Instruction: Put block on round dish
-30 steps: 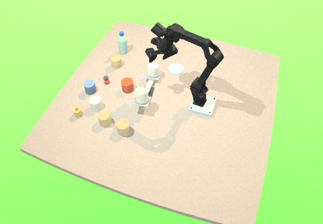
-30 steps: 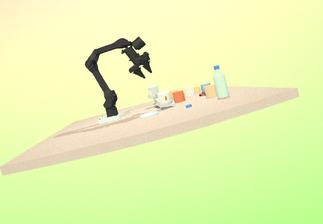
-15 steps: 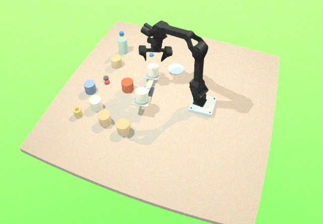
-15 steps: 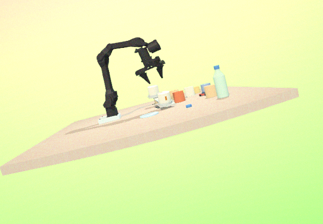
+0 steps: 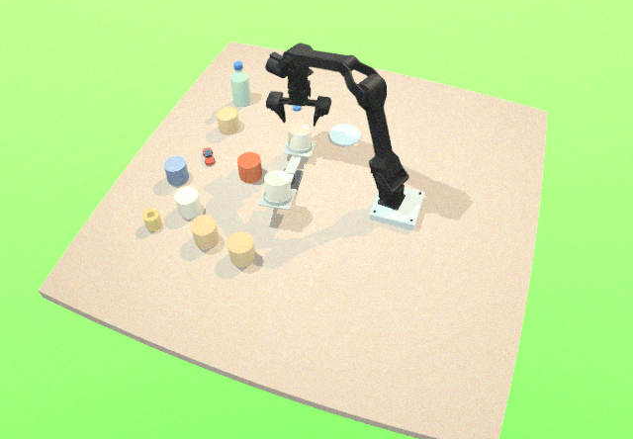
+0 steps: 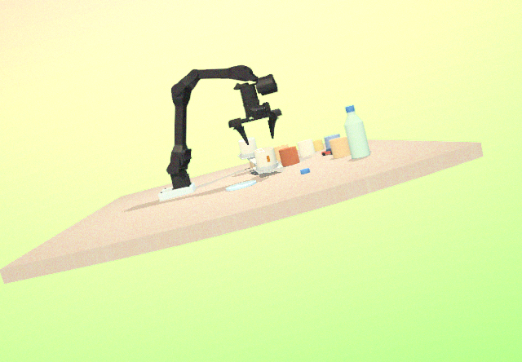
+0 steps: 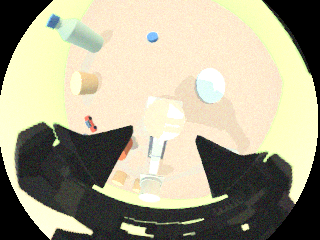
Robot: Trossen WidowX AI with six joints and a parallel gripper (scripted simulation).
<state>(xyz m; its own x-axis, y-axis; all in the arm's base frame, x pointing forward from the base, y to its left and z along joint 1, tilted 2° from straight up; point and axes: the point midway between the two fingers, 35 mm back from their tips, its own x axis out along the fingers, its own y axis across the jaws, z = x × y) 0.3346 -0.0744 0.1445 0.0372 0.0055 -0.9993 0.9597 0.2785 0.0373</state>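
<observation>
The pale green block is 8 cm below my gripper tip. From my gripper tip the other things lie so: blue cap (19 cm to the right, 12 cm ahead, 11 cm below); round dish (13 cm to the right, 12 cm below, 9 cm behind); orange cylinder (17 cm to the left, 9 cm ahead, 8 cm below).
</observation>
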